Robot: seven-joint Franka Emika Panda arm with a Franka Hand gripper.
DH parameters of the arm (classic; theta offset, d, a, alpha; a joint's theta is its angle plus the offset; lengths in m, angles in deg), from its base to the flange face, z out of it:
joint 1: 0 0.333 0 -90
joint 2: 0 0 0 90
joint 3: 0 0.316 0.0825 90
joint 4: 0 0 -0.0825 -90
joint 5: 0 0.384 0 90
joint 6: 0 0 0.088 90
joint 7: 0 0.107 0 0
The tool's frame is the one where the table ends.
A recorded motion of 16 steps. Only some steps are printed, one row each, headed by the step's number.
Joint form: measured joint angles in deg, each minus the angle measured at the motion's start. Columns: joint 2, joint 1, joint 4, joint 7, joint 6, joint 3, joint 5.
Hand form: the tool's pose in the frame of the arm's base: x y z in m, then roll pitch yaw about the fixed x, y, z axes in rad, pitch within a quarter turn. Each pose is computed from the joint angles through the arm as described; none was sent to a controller.
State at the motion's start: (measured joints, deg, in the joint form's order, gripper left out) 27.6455 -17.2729 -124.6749 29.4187 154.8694 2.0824 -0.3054
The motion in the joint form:
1: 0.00 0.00 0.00 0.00 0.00 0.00 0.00
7: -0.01 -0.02 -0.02 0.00 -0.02 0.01 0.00
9: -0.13 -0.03 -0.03 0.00 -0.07 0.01 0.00
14: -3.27 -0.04 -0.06 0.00 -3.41 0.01 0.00
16: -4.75 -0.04 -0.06 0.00 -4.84 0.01 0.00
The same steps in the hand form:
1: 0.5443 -0.1472 0.1701 -3.1070 -0.0320 -0.7789
7: 0.5442 -0.1472 0.1701 -3.1072 -0.0315 -0.7791
9: 0.5443 -0.1474 0.1711 -3.1068 -0.0324 -0.7792
14: 0.5461 -0.1482 0.1965 -3.1105 -0.0299 -0.7785
16: 0.5468 -0.1485 0.2088 -3.1110 -0.0311 -0.7782

